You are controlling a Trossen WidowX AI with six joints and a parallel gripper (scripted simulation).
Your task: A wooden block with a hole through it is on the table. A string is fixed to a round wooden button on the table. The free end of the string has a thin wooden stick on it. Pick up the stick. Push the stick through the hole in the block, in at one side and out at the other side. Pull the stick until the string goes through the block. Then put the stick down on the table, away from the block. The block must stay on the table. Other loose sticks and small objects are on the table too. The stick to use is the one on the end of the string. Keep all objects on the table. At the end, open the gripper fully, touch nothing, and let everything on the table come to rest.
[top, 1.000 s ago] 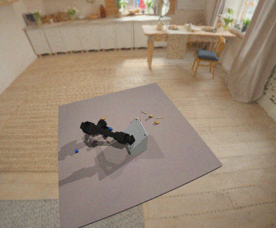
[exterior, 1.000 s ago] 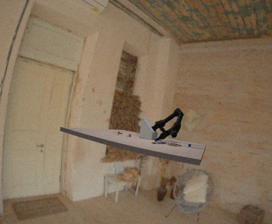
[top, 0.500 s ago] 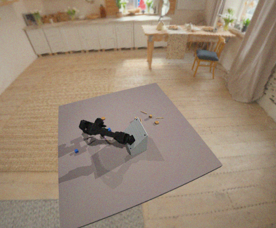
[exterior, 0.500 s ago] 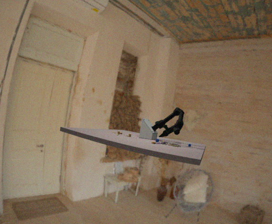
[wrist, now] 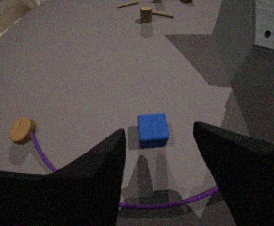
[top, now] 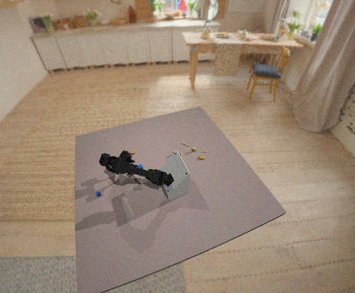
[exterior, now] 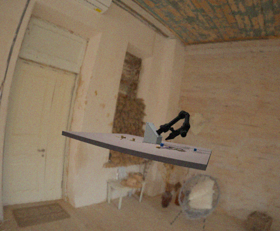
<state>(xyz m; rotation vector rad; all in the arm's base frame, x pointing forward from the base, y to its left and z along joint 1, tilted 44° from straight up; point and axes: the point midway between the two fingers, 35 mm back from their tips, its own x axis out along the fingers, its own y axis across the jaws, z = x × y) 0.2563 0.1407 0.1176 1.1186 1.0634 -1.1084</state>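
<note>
Right now the blue cube is 6 cm below my gripper tip and 2 cm to the right of it. From my gripper tip the other things lie so: round wooden button 19 cm ahead, 7 cm below, 1 cm to the right; thin wooden stick 10 cm behind, 7 cm below, 2 cm to the left.
</note>
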